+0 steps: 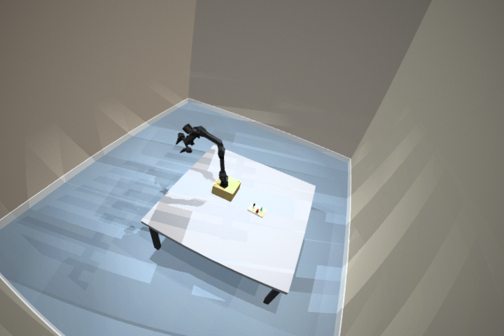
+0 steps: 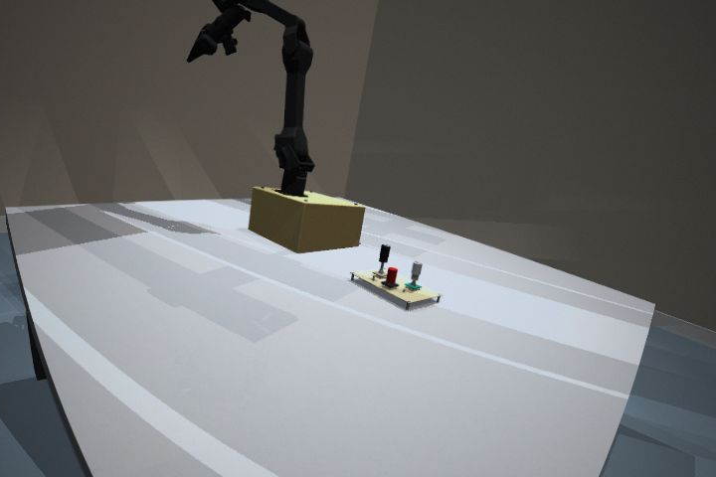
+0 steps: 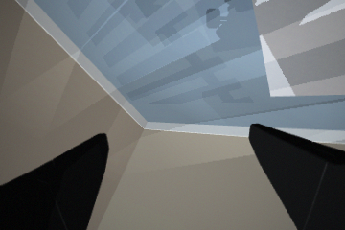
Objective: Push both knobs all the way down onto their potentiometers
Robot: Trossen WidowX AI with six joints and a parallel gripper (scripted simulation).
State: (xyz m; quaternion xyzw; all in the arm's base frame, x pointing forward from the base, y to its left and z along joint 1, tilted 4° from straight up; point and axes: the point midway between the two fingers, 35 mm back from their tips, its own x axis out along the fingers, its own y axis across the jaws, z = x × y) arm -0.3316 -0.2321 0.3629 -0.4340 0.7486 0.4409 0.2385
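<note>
The black knob lies 68 cm ahead of my gripper tip, 38 cm below it and 27 cm to the left of it. From my gripper tip the other things lie so: grey knob (76 cm ahead, 39 cm below, 30 cm to the left).
</note>
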